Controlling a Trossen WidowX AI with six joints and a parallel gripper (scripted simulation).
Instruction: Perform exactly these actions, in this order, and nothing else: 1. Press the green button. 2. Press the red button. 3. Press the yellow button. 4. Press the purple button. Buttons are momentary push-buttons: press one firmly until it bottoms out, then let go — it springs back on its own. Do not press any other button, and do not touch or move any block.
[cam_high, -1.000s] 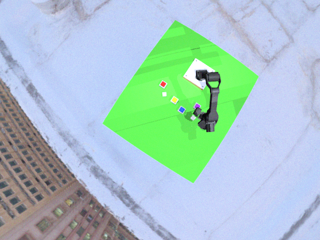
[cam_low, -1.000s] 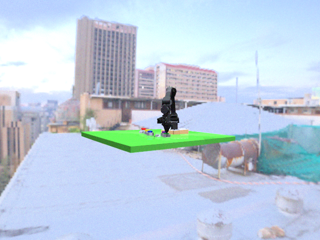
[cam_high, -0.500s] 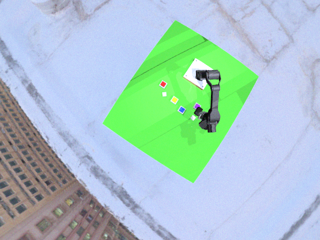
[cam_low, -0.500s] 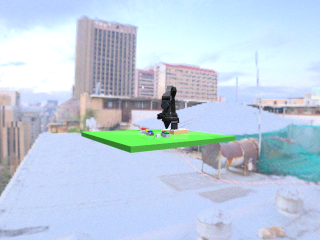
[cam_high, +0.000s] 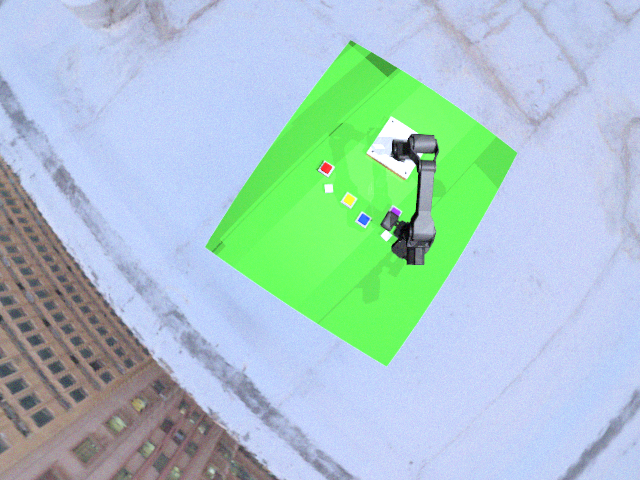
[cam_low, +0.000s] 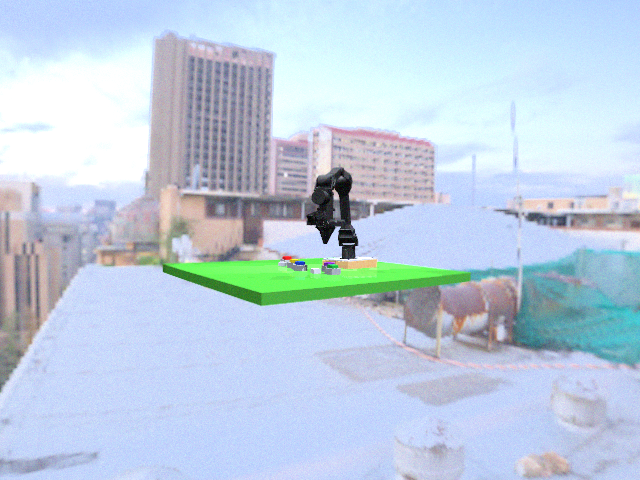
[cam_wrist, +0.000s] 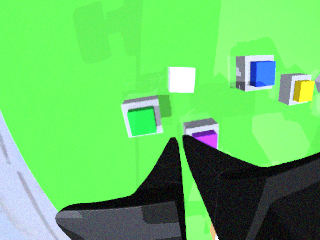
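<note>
The red button is 12 cm behind my gripper tip, 35 cm to the right of it and 9 cm below it. Round my gripper tip: green button 1 cm behind, 3 cm to the left, 9 cm below; white block 2 cm ahead, 3 cm to the right, 11 cm below; purple button 7 cm behind, 4 cm to the right, 9 cm below.
</note>
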